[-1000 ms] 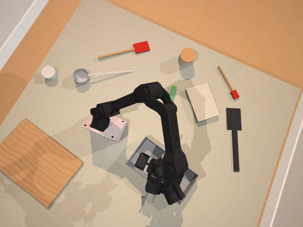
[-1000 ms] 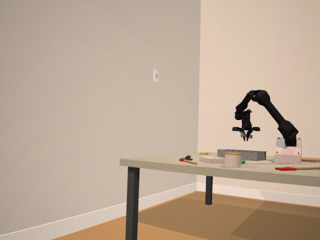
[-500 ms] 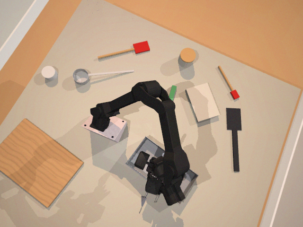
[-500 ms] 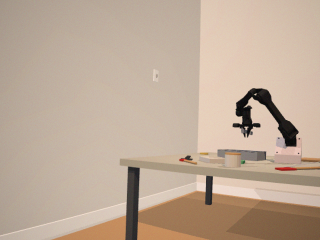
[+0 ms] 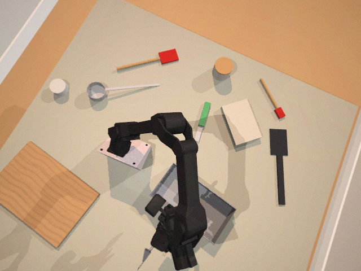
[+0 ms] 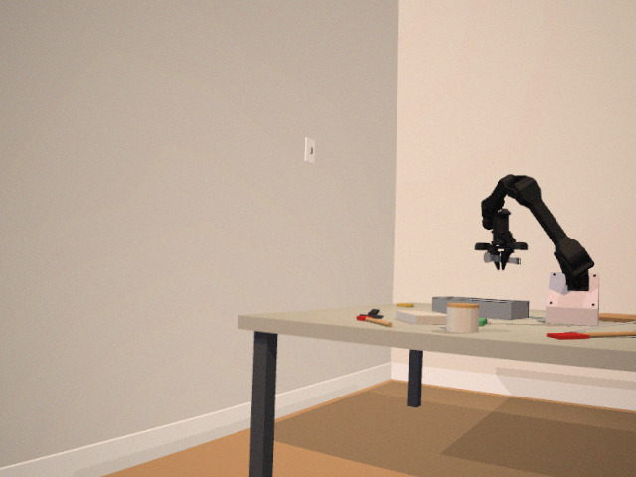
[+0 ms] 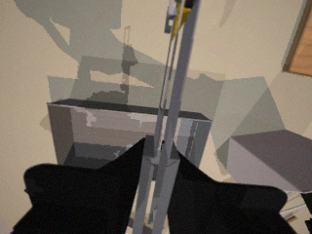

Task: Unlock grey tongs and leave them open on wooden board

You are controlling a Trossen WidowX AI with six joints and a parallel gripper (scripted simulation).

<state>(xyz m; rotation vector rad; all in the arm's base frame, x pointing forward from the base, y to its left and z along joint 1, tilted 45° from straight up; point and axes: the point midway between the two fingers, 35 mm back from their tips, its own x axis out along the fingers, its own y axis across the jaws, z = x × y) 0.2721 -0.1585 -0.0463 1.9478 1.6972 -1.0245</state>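
Right now my gripper tip is 50 cm past the wooden board, 16 cm above it and 11 cm to the left of it. Also, from my gripper tip: roasting tin 14 cm below, 7 cm to the left, 6 cm ahead; yellow lock piece 8 cm to the right, 4 cm above, 2 cm behind; green-handled tool 39 cm to the left, 16 cm below, 2 cm behind.
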